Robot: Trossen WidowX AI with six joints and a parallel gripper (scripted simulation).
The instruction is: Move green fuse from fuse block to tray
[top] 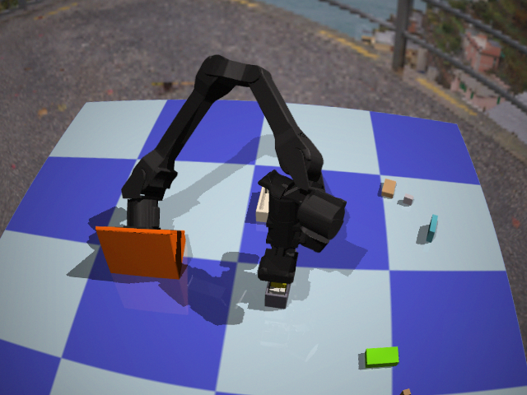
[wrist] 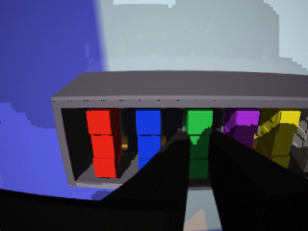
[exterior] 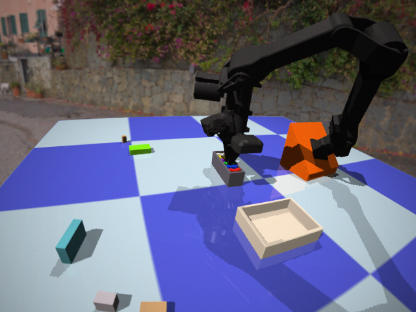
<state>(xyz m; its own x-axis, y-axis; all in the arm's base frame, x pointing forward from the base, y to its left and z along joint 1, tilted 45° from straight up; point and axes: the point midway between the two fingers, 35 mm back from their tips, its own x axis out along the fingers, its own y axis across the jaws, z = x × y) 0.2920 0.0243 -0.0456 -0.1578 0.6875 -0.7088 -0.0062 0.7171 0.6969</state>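
Right now the tray is 20 mm behind my gripper tip, 210 mm to the left of it and 30 mm below it. Round my gripper tip: green fuse: 10 mm below.
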